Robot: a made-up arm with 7 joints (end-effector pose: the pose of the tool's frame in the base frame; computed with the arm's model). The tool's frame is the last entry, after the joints. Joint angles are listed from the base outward.
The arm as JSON. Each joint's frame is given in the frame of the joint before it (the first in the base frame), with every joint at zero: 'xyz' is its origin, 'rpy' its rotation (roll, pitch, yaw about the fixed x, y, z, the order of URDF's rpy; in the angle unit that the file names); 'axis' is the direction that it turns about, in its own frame. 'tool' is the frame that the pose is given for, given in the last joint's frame.
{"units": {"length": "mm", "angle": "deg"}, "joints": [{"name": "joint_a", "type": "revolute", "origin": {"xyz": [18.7, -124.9, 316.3], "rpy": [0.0, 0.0, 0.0]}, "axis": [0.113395, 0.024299, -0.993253]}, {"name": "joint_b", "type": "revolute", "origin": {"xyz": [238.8, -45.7, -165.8], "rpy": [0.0, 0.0, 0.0]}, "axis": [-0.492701, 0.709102, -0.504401]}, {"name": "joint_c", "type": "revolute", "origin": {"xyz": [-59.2, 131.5, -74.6], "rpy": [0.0, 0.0, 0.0]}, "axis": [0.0, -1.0, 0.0]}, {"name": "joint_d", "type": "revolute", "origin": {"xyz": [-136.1, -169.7, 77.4], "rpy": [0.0, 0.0, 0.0]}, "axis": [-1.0, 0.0, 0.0]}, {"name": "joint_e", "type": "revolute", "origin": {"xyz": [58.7, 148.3, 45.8], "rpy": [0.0, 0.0, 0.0]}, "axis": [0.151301, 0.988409, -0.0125]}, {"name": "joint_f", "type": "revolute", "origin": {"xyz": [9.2, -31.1, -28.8], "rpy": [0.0, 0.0, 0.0]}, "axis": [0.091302, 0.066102, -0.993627]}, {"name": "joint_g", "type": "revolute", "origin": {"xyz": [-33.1, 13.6, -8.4], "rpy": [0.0, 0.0, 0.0]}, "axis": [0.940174, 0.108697, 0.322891]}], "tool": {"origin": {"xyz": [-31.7, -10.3, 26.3], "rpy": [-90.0, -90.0, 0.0]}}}
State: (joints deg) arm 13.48 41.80 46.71 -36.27 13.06 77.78 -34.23
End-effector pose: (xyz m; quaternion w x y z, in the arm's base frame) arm 0.1188 0.0054 0.2489 0.0394 -0.8243 0.1683 -0.5391
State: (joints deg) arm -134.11 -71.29 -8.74 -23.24 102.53 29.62 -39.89
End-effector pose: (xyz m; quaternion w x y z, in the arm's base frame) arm 0.1053 -0.0062 0.1711 0.0255 0.3181 -0.6781 0.6621
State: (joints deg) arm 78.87 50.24 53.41 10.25 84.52 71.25 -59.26
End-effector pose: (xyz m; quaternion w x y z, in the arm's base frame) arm 0.1944 -0.1617 0.0784 0.0638 -0.6011 0.7198 0.3414
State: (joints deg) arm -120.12 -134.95 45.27 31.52 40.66 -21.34 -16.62
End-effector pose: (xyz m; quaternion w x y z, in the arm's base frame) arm -0.1282 -0.0156 -0.0793 0.7071 0.6861 0.0221 -0.1693
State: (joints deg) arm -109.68 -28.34 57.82 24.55 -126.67 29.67 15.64
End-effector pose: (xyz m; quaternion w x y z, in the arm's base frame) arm -0.0132 -0.0276 0.0244 0.0218 0.7714 0.2255 -0.5947
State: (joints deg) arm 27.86 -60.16 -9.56 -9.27 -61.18 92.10 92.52
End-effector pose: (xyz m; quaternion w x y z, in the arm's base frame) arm 0.0981 -0.1627 0.1447 0.0169 0.7741 -0.0008 -0.6328
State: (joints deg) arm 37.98 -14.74 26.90 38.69 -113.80 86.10 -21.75
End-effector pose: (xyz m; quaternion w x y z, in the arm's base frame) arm 0.1631 -0.0961 0.0447 0.4108 -0.2212 0.3642 0.8060
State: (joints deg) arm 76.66 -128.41 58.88 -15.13 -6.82 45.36 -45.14
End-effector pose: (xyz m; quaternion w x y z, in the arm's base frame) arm 0.1749 -0.2242 -0.0985 0.1695 -0.3955 0.2197 0.8755
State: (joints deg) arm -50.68 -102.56 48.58 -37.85 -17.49 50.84 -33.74
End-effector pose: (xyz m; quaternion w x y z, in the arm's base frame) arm 0.1588 -0.0732 -0.1215 0.8235 0.3912 0.0932 -0.4003
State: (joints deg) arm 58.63 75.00 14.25 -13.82 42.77 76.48 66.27
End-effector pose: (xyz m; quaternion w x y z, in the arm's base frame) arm 0.3008 -0.1933 0.1969 0.4080 0.5586 -0.5174 0.5037
